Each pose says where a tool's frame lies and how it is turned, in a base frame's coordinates. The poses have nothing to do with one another.
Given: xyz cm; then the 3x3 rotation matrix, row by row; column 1 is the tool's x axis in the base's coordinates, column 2 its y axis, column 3 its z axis. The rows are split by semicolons.
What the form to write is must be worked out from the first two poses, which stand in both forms.
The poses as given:
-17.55 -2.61 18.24; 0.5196 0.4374 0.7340; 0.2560 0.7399 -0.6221; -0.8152 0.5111 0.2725
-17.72 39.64 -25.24; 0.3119 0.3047 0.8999; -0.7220 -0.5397 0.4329; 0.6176 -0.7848 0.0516
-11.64 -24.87 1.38; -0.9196 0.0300 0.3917; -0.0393 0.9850 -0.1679; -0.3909 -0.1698 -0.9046
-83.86 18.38 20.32; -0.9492 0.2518 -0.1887; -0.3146 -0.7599 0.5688; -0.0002 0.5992 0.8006
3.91 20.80 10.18; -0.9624 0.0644 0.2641; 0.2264 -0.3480 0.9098; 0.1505 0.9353 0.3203
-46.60 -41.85 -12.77; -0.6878 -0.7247 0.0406; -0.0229 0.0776 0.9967; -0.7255 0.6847 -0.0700
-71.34 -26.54 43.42; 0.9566 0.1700 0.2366; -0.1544 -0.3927 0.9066; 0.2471 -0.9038 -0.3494
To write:
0.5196 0.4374 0.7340 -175.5; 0.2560 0.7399 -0.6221 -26.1; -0.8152 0.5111 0.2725 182.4; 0 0 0 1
0.3119 0.3047 0.8999 -177.2; -0.7220 -0.5397 0.4329 396.4; 0.6176 -0.7848 0.0516 -252.4; 0 0 0 1
-0.9196 0.0300 0.3917 -116.4; -0.0393 0.9850 -0.1679 -248.7; -0.3909 -0.1698 -0.9046 13.8; 0 0 0 1
-0.9492 0.2518 -0.1887 -838.6; -0.3146 -0.7599 0.5688 183.8; -0.0002 0.5992 0.8006 203.2; 0 0 0 1
-0.9624 0.0644 0.2641 39.1; 0.2264 -0.3480 0.9098 208.0; 0.1505 0.9353 0.3203 101.8; 0 0 0 1
-0.6878 -0.7247 0.0406 -466.0; -0.0229 0.0776 0.9967 -418.5; -0.7255 0.6847 -0.0700 -127.7; 0 0 0 1
0.9566 0.1700 0.2366 -713.4; -0.1544 -0.3927 0.9066 -265.4; 0.2471 -0.9038 -0.3494 434.2; 0 0 0 1

